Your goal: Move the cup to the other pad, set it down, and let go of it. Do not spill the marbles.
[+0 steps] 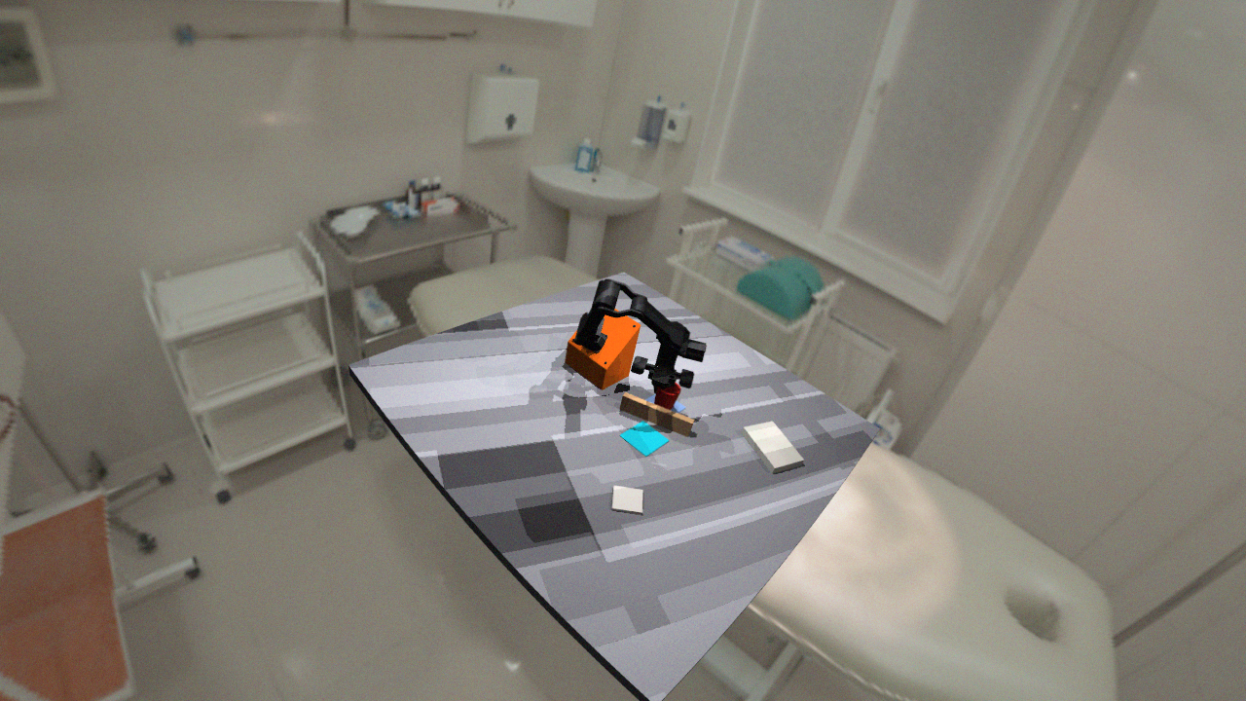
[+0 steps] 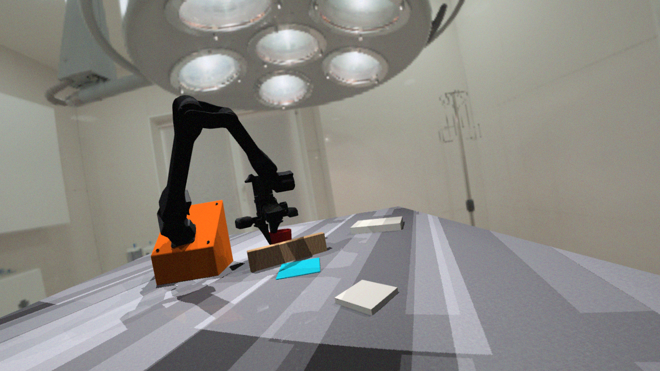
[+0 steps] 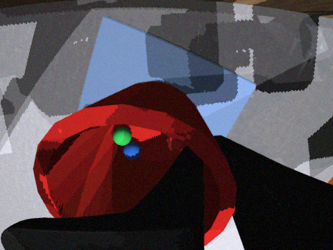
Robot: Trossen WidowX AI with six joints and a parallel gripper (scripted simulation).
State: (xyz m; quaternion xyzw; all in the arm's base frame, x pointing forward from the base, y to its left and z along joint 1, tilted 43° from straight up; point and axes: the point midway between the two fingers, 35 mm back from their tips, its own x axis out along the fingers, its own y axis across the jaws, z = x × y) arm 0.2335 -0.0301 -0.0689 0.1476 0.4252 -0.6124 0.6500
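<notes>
Now: gripper tip 4 cm short of the blue marble, 3 cm to the right of it and 2 cm above it. Round my gripper tip: dark red cup 3 cm ahead, 1 cm to the left; then light blue pad 3 cm ahead, 1 cm to the left, 5 cm below; then green marble 5 cm ahead, 2 cm to the left, 2 cm below.
</notes>
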